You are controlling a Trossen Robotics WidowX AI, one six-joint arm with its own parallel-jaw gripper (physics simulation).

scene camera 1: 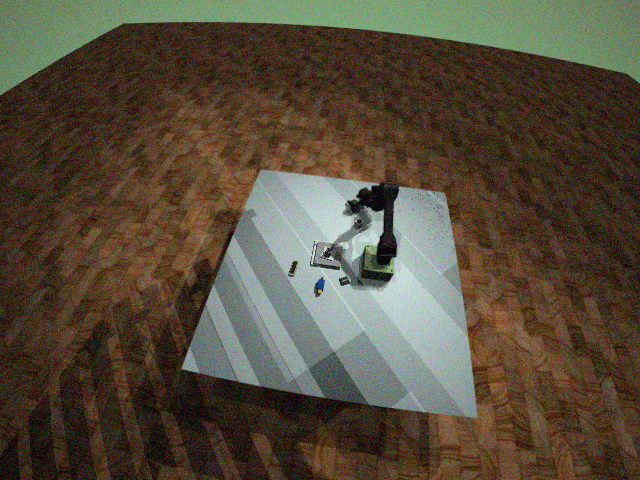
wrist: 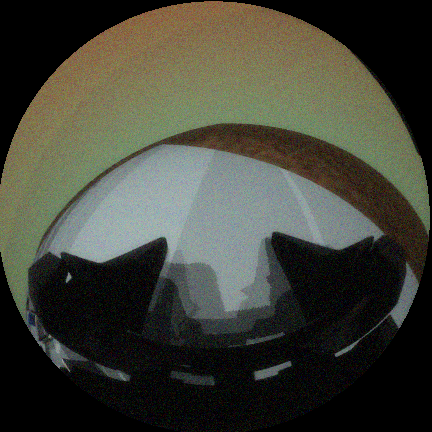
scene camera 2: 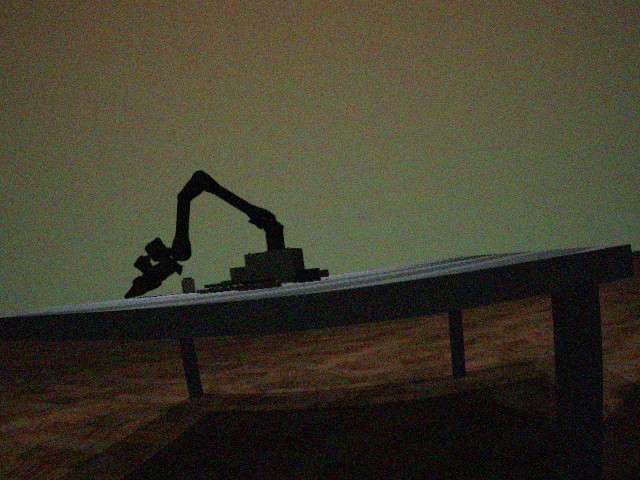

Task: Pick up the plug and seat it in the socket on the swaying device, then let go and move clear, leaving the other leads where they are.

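Note:
The device (scene camera 1: pixel 318 261) is a flat grey square unit with a dark part on top, left of the robot's base. A blue piece with a yellow end (scene camera 1: pixel 320 284) lies in front of it; a bit of blue (wrist: pixel 31 319) shows at the wrist view's left edge. A small dark block (scene camera 1: pixel 344 281) lies to its right. A small dark round-topped piece (scene camera 1: pixel 358 222) stands behind the device, near the arm's shadow. Which piece is the plug is too small to tell. My gripper (scene camera 1: pixel 348 208) (scene camera 2: pixel 128 296) (wrist: pixel 219 240) is open and empty, tilted low over the table's far part, beyond the device.
A dark strip with a pale edge (scene camera 1: pixel 293 268) lies left of the device. The green base box (scene camera 1: pixel 376 267) (scene camera 2: pixel 273 264) carries the arm. A short upright post (scene camera 2: pixel 188 285) stands near the gripper in scene camera 2. The table's far edge shows beyond the fingers in the wrist view.

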